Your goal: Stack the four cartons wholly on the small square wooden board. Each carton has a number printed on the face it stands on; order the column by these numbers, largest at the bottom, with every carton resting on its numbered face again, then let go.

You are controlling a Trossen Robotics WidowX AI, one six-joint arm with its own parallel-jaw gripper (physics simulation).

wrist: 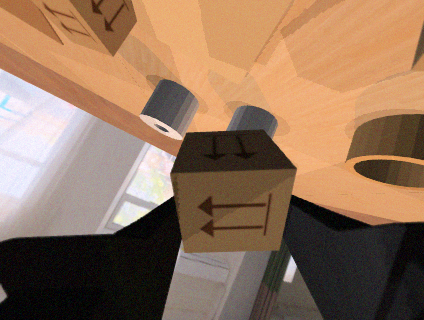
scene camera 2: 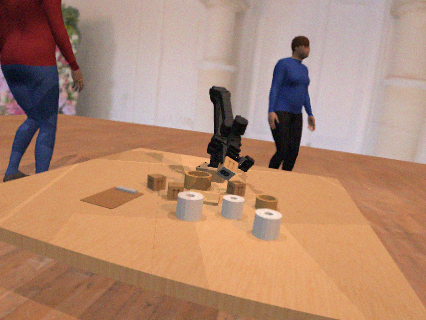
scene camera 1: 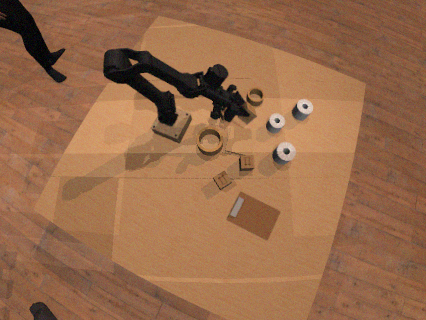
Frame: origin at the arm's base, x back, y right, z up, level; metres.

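Where they show: gripper, fingertip midpoint: (wrist: 227,195) (scene camera 2: 228,167) (scene camera 1: 248,111); arm's base, origin of the base link: (scene camera 2: 215,166) (scene camera 1: 169,118).
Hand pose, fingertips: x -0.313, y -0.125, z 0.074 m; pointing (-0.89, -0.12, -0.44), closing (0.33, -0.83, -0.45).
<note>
Things, the pixels of their top centre, and the offset from my fingertips.
- brown carton, middle of its top: (wrist: 196,256) (scene camera 2: 228,156) (scene camera 1: 248,106) dx +0.005, dy +0.005, dz +0.040 m
- small wooden board, middle of its top: (scene camera 2: 203,195) (scene camera 1: 241,140) dx -0.015, dy +0.079, dz -0.119 m
- large ring, middle of its top: (scene camera 2: 198,173) (scene camera 1: 209,138) dx +0.107, dy +0.144, dz -0.072 m
- smaller ring, middle of its top: (wrist: 394,174) (scene camera 2: 267,197) (scene camera 1: 256,94) dx +0.005, dy -0.154, dz -0.090 m
- brown clipboard, middle of its top: (scene camera 2: 113,193) (scene camera 1: 254,215) dx -0.184, dy +0.355, dz -0.119 m
My gripper (scene camera 1: 242,113) (scene camera 2: 231,166) (wrist: 227,195) is shut on a brown carton (scene camera 1: 249,117) (scene camera 2: 226,173) (wrist: 230,192) and holds it tilted above the table. Its numbered face shows in scene camera 2, with a blurred figure resembling 8. Two cartons stand apart near the table's middle: one (scene camera 1: 246,162) (scene camera 2: 175,190) by the board, the other (scene camera 1: 222,180) (scene camera 2: 156,182) farther away. Another carton (scene camera 2: 236,188) stands below the held one and is hidden by the arm in scene camera 1. The small wooden board (scene camera 1: 234,152) (scene camera 2: 212,202) blends with the table. Standing cartons' numbers are hidden.
Three white rolls (scene camera 1: 303,109) (scene camera 1: 275,123) (scene camera 1: 284,153) stand beyond the board. A large ring (scene camera 1: 200,147) (scene camera 2: 198,187) stands near the arm's base; a smaller ring (scene camera 1: 255,103) (scene camera 2: 266,205) stands near the gripper. A brown clipboard (scene camera 1: 257,217) (scene camera 2: 110,198) lies beyond the two cartons.
</note>
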